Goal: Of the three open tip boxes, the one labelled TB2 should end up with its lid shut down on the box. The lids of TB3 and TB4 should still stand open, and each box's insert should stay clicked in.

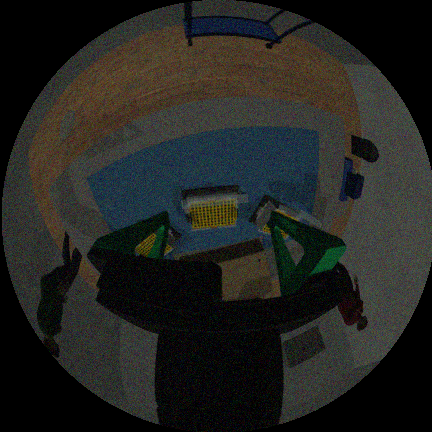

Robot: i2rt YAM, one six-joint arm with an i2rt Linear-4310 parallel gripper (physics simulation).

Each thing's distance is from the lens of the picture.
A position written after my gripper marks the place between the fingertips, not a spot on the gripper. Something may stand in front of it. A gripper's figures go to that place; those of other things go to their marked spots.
my gripper [219, 216]: 13 cm
tip box [261, 214]: 46 cm
